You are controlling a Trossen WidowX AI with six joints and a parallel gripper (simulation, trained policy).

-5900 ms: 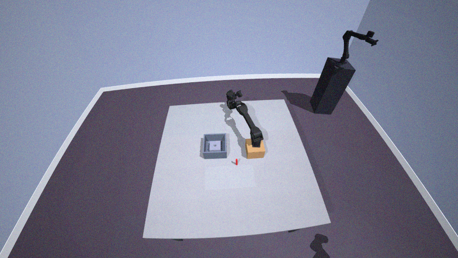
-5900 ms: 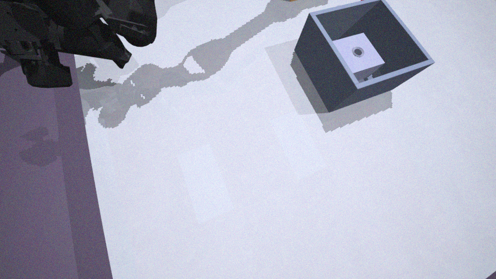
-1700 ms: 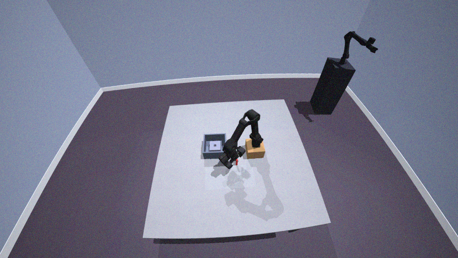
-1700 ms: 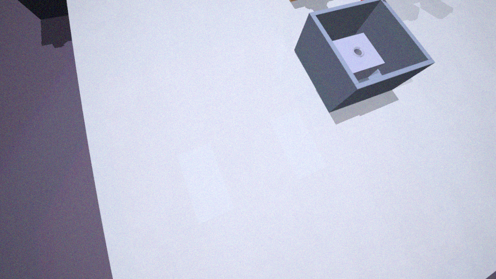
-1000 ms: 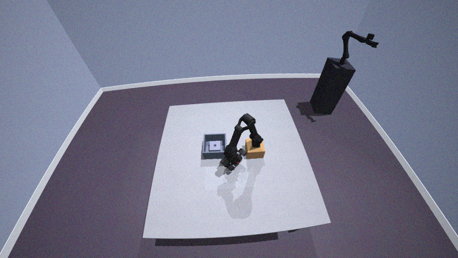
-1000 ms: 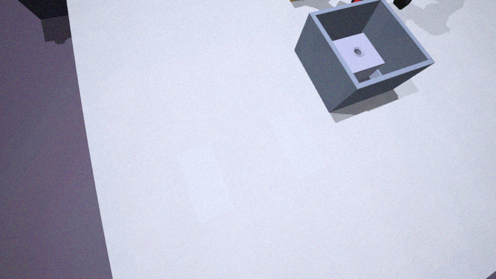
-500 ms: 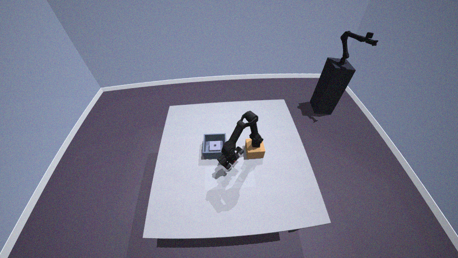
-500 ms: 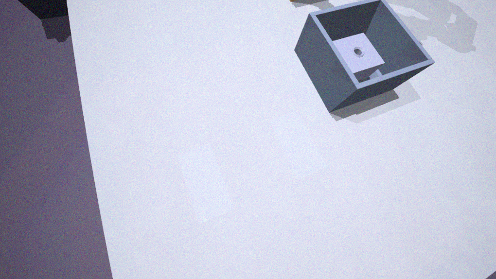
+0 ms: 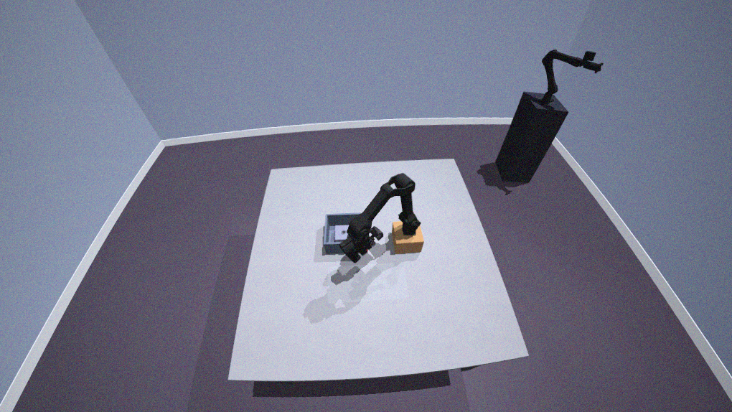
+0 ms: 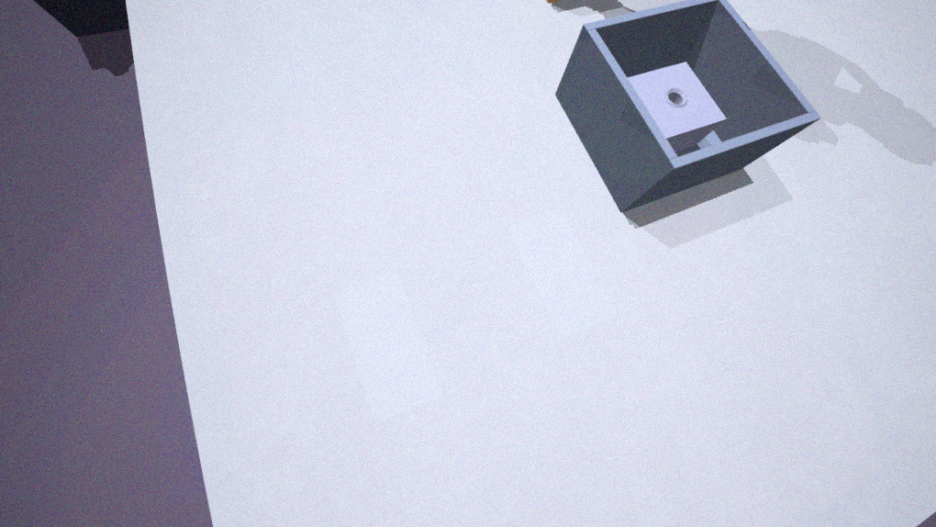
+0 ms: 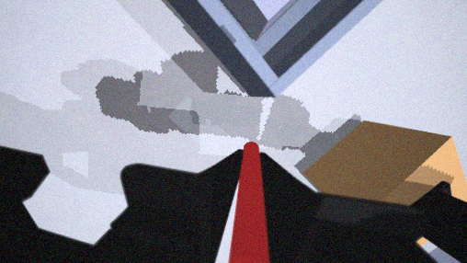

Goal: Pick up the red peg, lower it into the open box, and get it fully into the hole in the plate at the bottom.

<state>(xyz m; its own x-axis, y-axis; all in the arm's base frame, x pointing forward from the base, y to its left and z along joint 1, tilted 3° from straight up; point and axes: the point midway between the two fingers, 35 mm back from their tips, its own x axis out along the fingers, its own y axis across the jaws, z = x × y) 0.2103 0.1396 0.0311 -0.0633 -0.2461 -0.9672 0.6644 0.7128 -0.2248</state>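
Right now the pale plate is 130 mm to the right of my gripper tip, 130 mm ahead of it and 60 mm below it. The rest, counted from my gripper tip: red peg (30 mm above, 10 mm to the left); then grey box (130 mm to the right, 130 mm ahead, 70 mm below).
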